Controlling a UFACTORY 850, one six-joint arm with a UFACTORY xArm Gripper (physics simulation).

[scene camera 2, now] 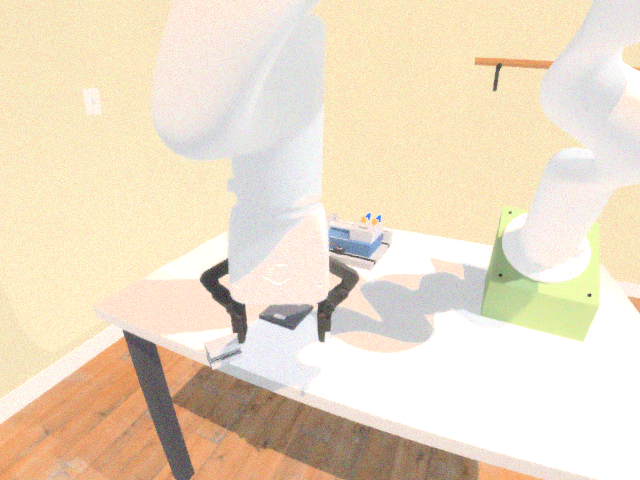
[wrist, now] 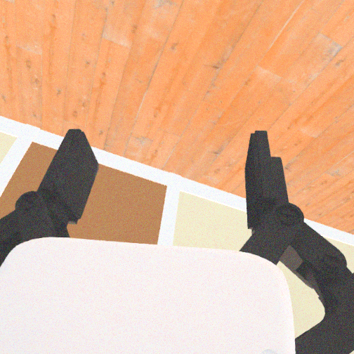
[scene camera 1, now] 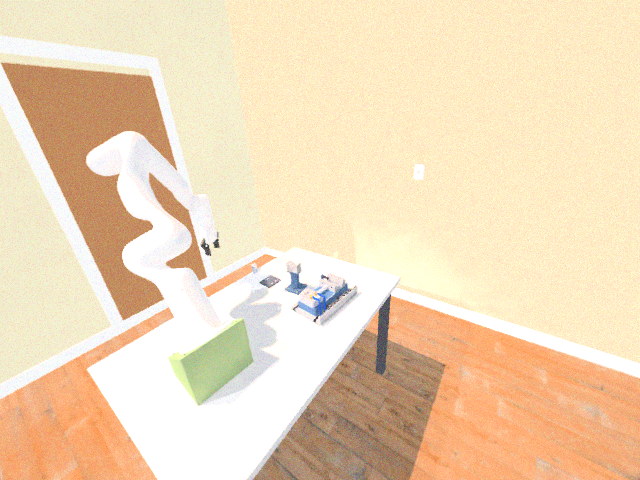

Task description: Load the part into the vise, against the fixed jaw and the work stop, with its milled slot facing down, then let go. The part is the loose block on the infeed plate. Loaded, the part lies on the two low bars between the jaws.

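Note:
A small pale block (scene camera 1: 254,268) (scene camera 2: 222,350) is near the table edge, beside a flat dark plate (scene camera 1: 270,281) (scene camera 2: 285,315), not on it. In scene camera 2 a dark groove shows along the block's near side; I cannot tell what bears it. The vise, with a blue body (scene camera 1: 309,308) (scene camera 2: 356,242) and pale jaws, stands farther in; its low bars are too small to make out. My gripper (scene camera 1: 212,249) (scene camera 2: 282,341) (wrist: 166,147) is open and empty, raised well above table height. Its left finger overlaps the block's edge in scene camera 2.
A blue stand (scene camera 1: 295,281) with a pale head is between the dark plate and the vise; the arm hides it in scene camera 2. The green robot base (scene camera 1: 217,361) (scene camera 2: 537,310) is at the table's other end. The wrist view shows wooden floor (wrist: 170,65) and a brown door panel (wrist: 130,200).

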